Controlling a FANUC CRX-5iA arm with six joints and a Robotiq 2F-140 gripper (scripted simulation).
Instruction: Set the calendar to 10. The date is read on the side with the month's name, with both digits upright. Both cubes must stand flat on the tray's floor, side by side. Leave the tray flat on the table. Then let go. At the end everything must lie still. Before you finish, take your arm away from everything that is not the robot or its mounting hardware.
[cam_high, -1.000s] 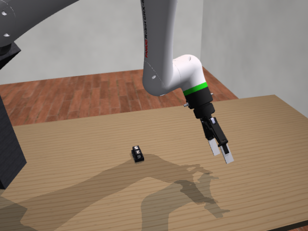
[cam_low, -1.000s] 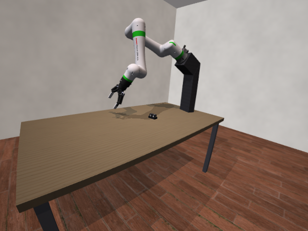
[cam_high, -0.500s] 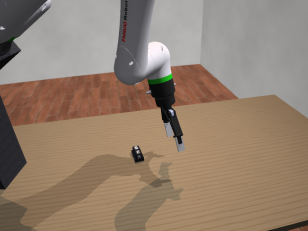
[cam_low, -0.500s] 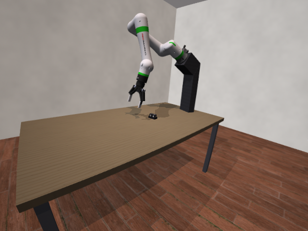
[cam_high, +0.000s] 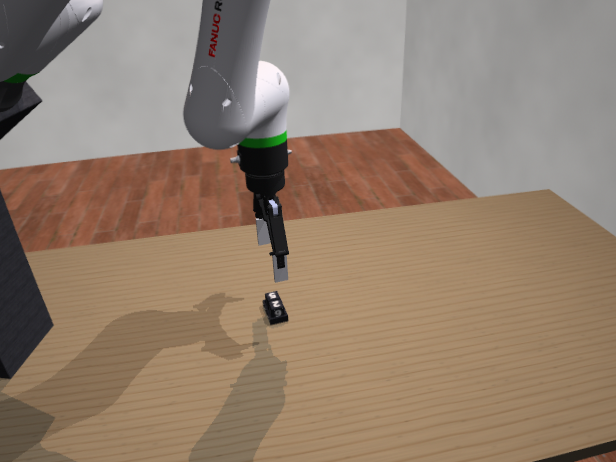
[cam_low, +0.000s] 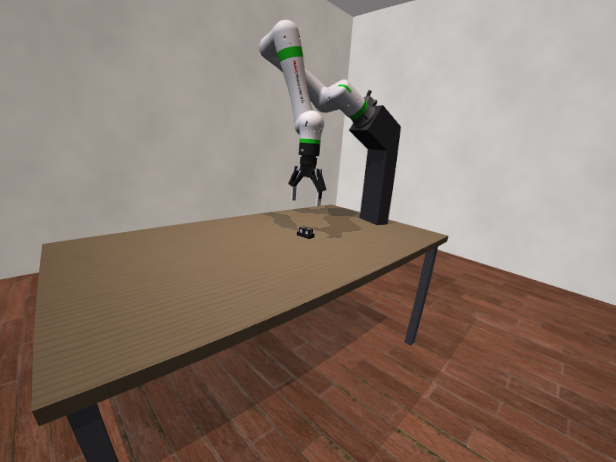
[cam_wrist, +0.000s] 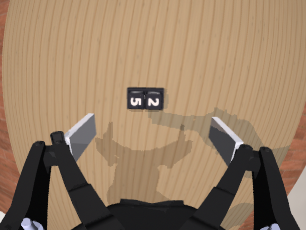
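My gripper is now 14 cm above the cube. From my hand the other things lie so: black tray 2 cm to the left, 16 cm below.
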